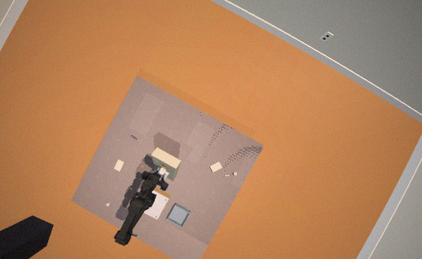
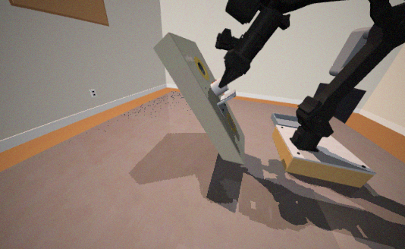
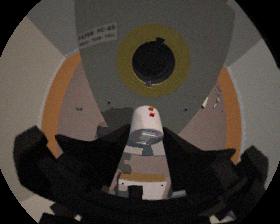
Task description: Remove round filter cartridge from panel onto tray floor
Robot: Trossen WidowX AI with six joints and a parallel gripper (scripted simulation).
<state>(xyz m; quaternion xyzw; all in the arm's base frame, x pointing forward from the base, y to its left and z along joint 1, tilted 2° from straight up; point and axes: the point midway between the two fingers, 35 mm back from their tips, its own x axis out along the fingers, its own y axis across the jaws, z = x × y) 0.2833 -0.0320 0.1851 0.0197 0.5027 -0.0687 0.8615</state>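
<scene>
The pale service panel lies 4 cm below my gripper tip and 3 cm ahead of it. From my gripper tip the other things lie so: grey tray: 39 cm behind, 23 cm to the right, 21 cm below; small grey bracket: 5 cm below, 2 cm behind; round filter cartridge: right at my gripper tip.
</scene>
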